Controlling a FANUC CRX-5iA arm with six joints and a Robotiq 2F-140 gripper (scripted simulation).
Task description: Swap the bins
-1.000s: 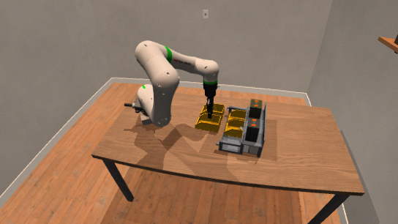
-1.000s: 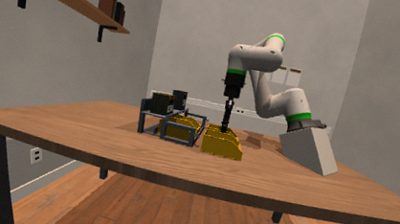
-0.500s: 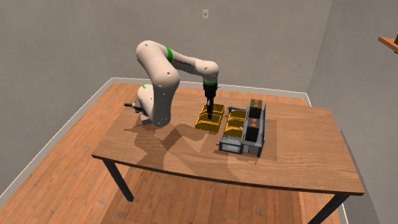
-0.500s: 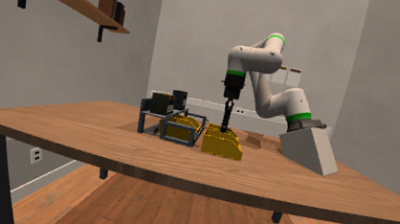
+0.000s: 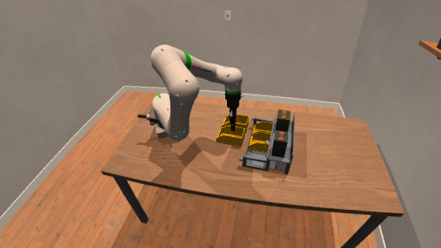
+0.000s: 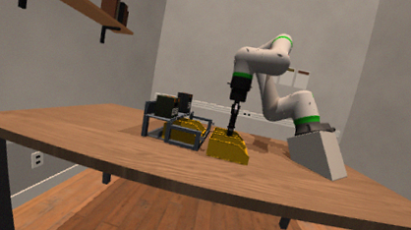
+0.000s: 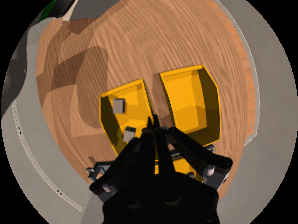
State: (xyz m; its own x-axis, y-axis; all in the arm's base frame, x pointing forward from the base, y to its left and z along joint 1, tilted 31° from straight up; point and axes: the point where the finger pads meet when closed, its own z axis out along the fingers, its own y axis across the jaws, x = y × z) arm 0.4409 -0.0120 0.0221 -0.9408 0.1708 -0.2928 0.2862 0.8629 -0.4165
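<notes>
Now: the shelf 210 mm ahead of my hand, 140 mm to the right of it and 10 mm below it.
</notes>
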